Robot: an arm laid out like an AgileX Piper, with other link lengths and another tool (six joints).
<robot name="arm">
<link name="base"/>
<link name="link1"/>
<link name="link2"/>
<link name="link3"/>
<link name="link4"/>
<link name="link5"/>
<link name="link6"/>
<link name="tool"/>
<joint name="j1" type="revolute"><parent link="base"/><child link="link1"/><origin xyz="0 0 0.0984" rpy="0 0 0"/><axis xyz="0 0 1"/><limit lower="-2.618" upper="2.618"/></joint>
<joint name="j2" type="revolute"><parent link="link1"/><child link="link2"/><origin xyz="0 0 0" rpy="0 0 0"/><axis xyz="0 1 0"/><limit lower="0" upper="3.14"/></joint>
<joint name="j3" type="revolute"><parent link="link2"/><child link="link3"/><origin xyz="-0.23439 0 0.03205" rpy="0 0 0"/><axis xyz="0 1 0"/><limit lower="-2.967" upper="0"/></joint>
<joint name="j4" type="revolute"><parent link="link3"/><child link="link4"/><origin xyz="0.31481 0 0.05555" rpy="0 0 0"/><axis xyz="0.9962 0 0.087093"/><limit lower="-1.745" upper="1.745"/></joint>
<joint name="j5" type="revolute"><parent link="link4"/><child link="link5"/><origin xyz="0 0 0" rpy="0 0 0"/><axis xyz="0 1 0"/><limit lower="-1.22" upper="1.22"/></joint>
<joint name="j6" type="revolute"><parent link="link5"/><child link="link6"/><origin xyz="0.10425 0 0.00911" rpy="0 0 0"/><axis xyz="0.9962 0 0.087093"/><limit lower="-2.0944" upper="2.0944"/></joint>
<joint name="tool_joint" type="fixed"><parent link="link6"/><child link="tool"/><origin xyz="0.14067 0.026 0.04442" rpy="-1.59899 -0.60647 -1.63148"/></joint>
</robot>
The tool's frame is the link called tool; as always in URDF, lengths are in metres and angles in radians.
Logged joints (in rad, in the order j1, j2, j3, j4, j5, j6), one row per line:
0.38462, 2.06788, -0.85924, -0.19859, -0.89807, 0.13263
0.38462, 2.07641, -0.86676, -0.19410, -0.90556, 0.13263
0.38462, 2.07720, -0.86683, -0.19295, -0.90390, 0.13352
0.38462, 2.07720, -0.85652, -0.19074, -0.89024, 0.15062
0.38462, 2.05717, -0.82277, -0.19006, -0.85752, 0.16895
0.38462, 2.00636, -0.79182, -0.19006, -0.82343, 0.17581
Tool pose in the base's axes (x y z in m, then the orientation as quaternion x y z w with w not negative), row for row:
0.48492, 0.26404, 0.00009, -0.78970, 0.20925, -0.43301, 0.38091
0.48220, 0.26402, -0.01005, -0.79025, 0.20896, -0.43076, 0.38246
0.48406, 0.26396, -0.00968, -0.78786, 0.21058, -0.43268, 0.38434
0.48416, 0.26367, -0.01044, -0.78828, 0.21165, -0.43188, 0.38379
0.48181, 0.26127, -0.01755, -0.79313, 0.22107, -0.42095, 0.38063
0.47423, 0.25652, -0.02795, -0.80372, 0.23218, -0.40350, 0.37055
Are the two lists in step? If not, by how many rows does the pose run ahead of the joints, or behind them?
The pose runs 1 row behind the joints: the pose in row i belongs to the joints in row i - 1.
